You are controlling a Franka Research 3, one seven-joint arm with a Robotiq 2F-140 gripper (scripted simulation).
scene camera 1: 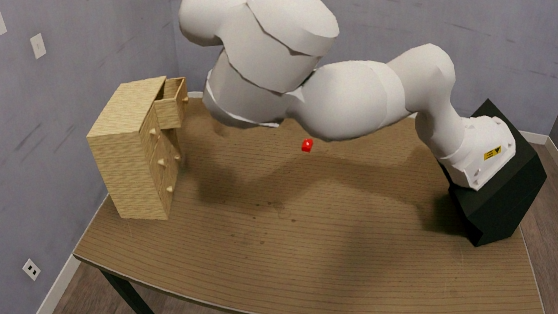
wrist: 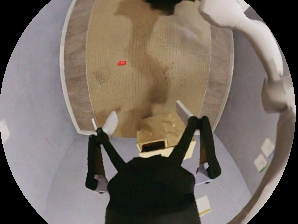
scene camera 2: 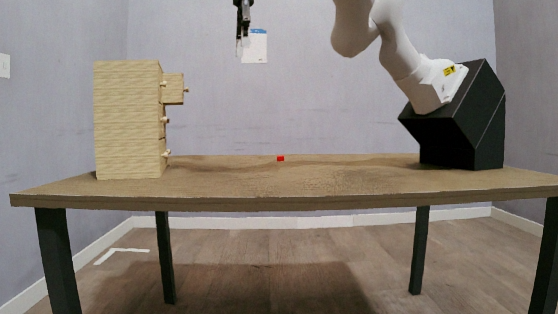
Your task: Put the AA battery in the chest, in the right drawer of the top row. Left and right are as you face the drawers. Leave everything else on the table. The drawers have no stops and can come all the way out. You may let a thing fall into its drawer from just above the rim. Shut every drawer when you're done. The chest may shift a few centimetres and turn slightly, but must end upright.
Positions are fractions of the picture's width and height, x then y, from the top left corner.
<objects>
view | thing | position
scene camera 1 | wooden chest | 0.21, 0.45
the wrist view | my gripper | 0.49, 0.50
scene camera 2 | wooden chest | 0.22, 0.29
</objects>
